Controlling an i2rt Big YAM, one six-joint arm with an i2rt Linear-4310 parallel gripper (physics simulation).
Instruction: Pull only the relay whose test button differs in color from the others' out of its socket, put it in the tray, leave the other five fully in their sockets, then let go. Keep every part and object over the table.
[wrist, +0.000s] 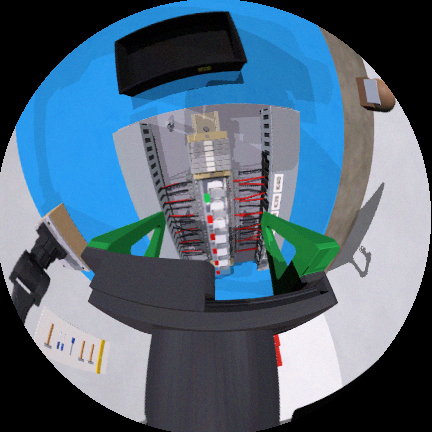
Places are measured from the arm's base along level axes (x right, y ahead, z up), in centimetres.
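Where they show: gripper, fingertip midpoint: (212, 216); arm's base, link origin: (51, 240).
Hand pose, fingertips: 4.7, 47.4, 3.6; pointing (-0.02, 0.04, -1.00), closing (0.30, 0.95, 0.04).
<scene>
Things, the pixels of their top centre, and the offset from my fingertips, as dx, dy, dz. "pt": a spot on its surface instead. Level surfaces: height alone.
- relay with the green test button, top centre: (213, 197) -0.4, +0.4, -3.0
- red button, top centre: (209, 219) +2.2, -1.0, -3.0
- black tray, surface spot: (170, 80) pt -16.9, -0.4, -9.7
- grey panel, surface spot: (131, 145) pt -9.5, -7.3, -5.6
- blue table surface, surface height: dz -9.9
The relay with the green test button (207, 198) sits in its socket at the far end of the relay row, next to the terminal blocks. The other relays in the row have red test buttons, one of them a red button (210, 219) just nearer than the green one; they stand in line in their sockets. My gripper (212, 216) is open and empty, its green fingers apart on the left and right of the row and seemingly above it. The nearest relays show small, close to the gripper body. The black tray (170, 80) stands beyond the panel, at the top of the view.
The grey panel (131, 145) carries terminal blocks (210, 156), slotted wire ducts (266, 131) on both sides and red and black wires beside the relays. Labels (278, 183) are on its right side. The panel and tray are on the blue table surface (75, 150).
</scene>
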